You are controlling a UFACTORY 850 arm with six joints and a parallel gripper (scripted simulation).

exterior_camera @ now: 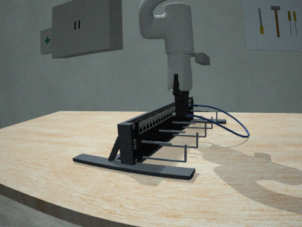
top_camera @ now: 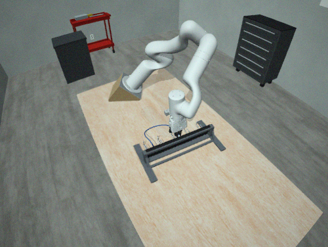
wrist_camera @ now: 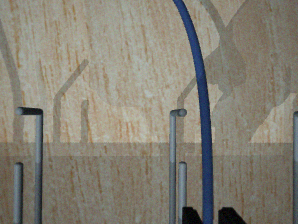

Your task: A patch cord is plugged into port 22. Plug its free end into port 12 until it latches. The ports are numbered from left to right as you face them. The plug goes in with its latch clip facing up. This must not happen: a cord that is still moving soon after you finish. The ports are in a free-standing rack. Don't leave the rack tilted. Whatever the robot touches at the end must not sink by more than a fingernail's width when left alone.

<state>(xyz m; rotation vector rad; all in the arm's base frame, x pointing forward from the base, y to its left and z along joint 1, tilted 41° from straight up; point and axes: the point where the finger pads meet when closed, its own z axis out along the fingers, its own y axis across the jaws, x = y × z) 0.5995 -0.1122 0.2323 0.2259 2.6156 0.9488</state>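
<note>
Now: hand 2 cm short of the plug and 1 cm above it.
</note>
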